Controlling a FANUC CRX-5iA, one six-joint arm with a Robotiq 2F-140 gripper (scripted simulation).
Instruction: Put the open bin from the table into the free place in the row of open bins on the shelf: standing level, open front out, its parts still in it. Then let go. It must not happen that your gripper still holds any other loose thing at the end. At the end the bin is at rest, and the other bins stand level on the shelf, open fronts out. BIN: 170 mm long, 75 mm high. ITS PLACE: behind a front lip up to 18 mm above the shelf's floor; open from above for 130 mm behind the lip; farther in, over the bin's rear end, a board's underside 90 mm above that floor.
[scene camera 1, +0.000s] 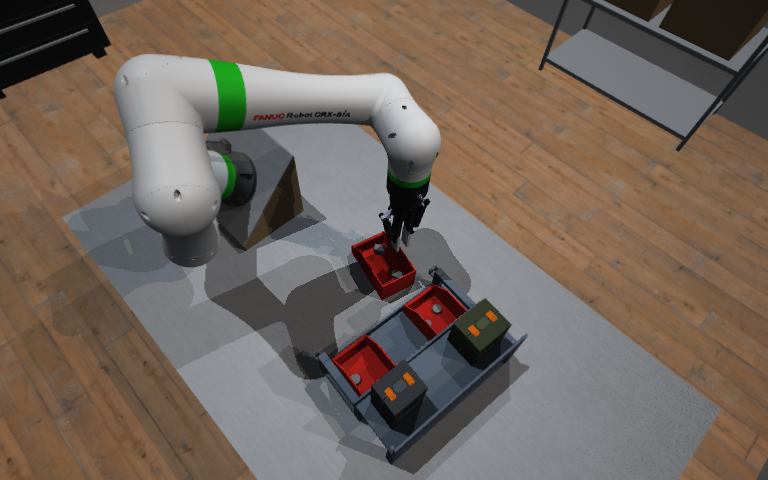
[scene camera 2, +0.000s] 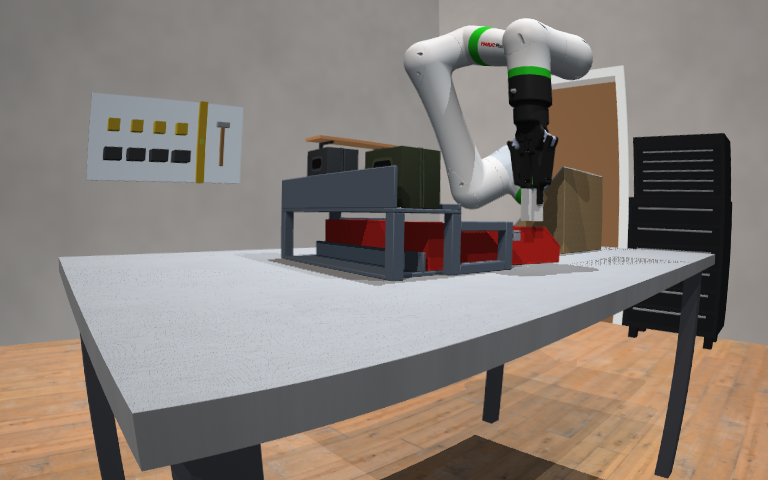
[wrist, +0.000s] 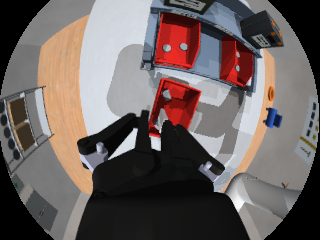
Labels:
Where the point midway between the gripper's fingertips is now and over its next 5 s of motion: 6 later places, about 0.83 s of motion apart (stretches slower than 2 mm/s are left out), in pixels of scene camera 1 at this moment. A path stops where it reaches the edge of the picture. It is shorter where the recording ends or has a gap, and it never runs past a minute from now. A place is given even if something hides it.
My gripper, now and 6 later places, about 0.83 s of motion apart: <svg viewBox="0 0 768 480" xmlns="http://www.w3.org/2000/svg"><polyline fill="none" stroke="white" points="400,245 399,247 399,252 399,253 399,248 399,247 380,256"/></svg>

